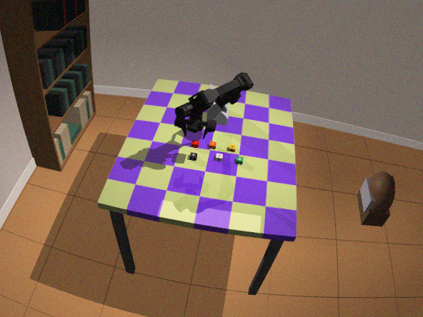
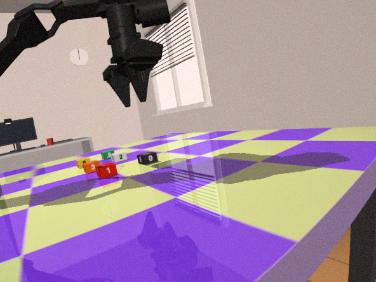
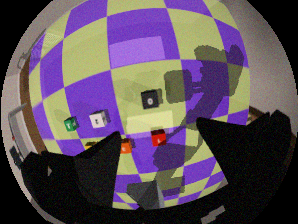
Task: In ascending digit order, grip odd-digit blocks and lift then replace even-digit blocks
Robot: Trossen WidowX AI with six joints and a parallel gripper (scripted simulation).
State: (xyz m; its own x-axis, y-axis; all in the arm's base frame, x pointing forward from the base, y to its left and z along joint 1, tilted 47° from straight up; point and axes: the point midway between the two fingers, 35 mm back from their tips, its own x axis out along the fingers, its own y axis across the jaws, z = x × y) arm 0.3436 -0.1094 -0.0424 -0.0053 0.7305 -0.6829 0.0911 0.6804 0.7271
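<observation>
Now: the black block marked 0 120 mm below my gripper tip and 10 mm ahead of it. Also, from my gripper tip: red block marked 1: 120 mm below, 90 mm behind; then orange block marked 3: 120 mm below, 90 mm to the left, 90 mm behind; then white block marked 2: 130 mm to the left, 120 mm below, 10 mm behind.
</observation>
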